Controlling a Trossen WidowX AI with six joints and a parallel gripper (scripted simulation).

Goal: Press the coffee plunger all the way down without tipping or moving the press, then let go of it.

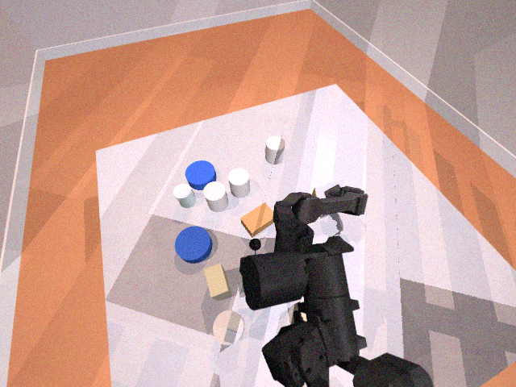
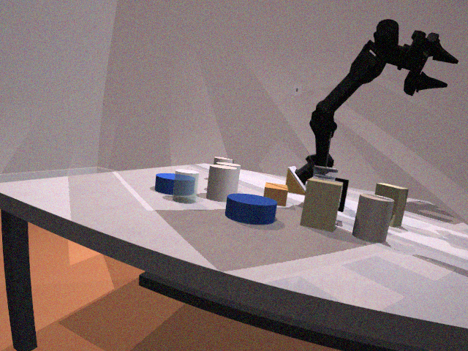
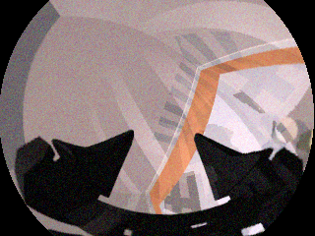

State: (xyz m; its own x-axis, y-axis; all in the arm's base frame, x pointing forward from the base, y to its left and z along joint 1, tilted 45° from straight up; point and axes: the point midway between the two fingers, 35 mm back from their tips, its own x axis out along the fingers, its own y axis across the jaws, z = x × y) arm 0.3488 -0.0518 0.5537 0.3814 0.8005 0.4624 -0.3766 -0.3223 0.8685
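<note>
Right now my gripper tip is 31 cm above the coffee press, 29 cm to the left of it and 3 cm past it.
</note>
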